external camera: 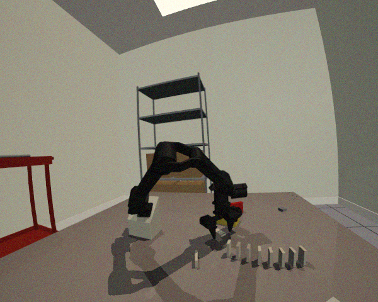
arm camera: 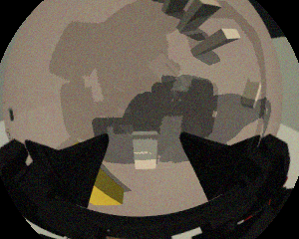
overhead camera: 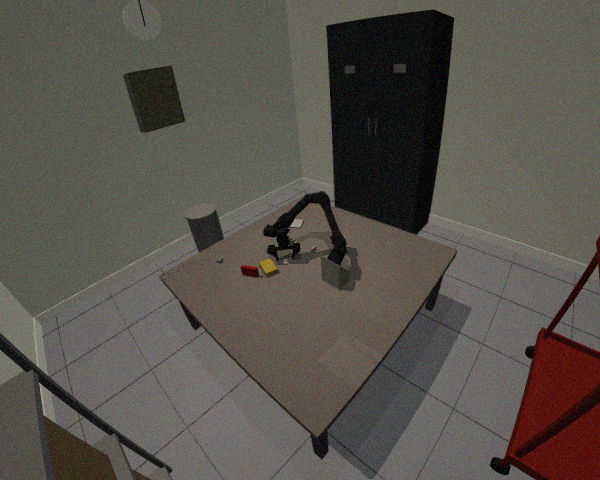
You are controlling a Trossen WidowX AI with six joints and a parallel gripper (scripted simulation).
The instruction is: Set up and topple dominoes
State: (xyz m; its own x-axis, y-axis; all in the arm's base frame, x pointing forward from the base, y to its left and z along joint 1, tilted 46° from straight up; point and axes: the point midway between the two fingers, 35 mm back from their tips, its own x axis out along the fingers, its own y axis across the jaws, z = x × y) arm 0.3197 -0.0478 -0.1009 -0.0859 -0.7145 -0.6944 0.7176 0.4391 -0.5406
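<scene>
Now: gripper tip 2 cm short of the yellow block, 12 cm to the right of it and 1 cm below it. Round my gripper tip: white sheet (24 cm ahead, 33 cm to the right); red block (6 cm ahead, 22 cm to the left, 3 cm above).
</scene>
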